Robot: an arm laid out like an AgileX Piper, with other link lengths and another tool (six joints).
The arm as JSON. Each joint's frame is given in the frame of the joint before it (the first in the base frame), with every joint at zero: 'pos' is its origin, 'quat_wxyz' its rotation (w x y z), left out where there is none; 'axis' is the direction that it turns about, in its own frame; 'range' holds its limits. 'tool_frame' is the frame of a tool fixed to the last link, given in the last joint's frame.
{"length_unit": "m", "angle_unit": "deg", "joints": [
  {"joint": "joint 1", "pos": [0.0, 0.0, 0.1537], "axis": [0.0, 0.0, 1.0], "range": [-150.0, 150.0]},
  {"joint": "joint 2", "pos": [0.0, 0.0, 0.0], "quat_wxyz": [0.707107, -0.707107, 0.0, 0.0], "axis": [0.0, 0.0, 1.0], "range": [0.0, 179.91]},
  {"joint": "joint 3", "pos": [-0.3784, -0.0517, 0.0], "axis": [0.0, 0.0, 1.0], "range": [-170.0, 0.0]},
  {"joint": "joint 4", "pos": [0.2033, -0.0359, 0.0], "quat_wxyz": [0.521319, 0.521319, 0.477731, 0.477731], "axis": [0.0, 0.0, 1.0], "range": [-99.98, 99.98]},
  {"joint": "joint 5", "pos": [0.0, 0.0, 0.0], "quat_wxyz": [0.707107, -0.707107, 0.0, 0.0], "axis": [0.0, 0.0, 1.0], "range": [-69.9, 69.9]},
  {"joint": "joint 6", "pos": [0.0, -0.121, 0.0], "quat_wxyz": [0.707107, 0.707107, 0.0, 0.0], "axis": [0.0, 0.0, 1.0], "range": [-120.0, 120.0]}
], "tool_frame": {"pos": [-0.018, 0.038, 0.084], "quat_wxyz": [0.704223, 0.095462, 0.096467, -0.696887]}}
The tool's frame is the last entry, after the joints.
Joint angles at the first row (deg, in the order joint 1, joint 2, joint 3, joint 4, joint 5, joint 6):
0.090, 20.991, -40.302, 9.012, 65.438, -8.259
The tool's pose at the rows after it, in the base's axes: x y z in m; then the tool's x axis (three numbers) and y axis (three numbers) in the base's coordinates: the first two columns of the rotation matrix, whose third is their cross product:
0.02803, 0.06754, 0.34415, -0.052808, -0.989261, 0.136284, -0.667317, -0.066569, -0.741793
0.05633, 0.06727, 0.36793, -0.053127, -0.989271, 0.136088, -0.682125, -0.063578, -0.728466
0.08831, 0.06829, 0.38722, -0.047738, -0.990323, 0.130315, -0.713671, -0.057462, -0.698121
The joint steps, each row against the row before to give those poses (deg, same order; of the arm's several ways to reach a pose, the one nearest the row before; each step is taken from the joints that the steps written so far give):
-0.001, 6.426, -3.780, -0.112, -0.996, -0.001
0.001, 6.531, -4.285, 0.000, -1.124, 0.019
0.001, 7.193, -4.688, 0.346, -0.001, 0.197

